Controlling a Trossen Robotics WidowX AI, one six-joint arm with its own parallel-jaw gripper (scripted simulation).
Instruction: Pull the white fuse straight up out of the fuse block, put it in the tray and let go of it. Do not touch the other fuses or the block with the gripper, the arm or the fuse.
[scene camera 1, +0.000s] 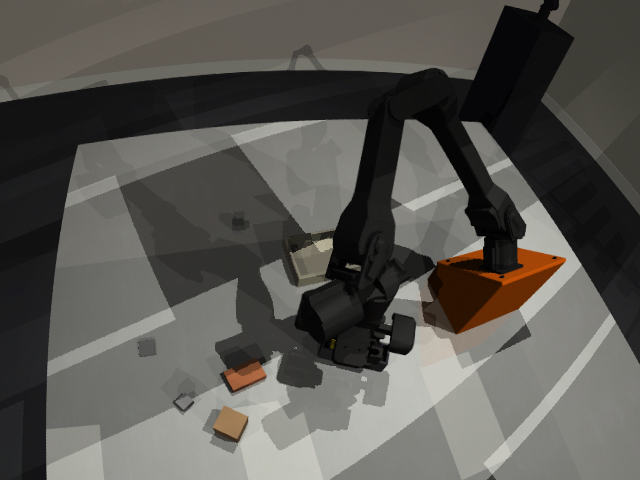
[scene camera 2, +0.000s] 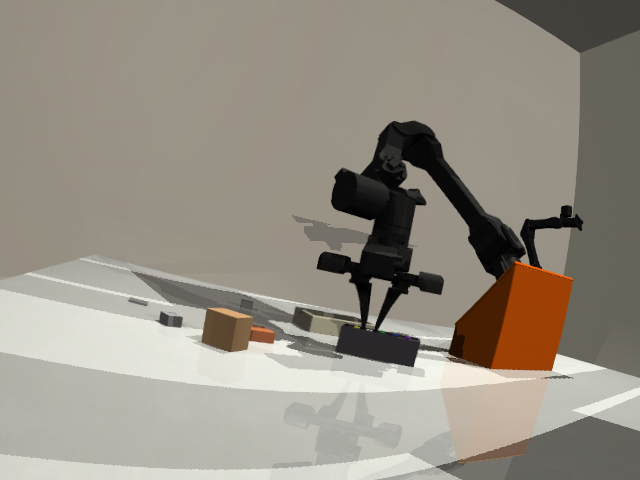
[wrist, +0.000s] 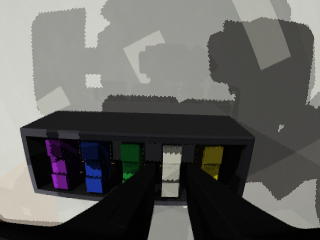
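My gripper (scene camera 1: 345, 344) is 720 mm from the lens, while a flat orange block (scene camera 1: 239, 377) sits 700 mm from the lens.
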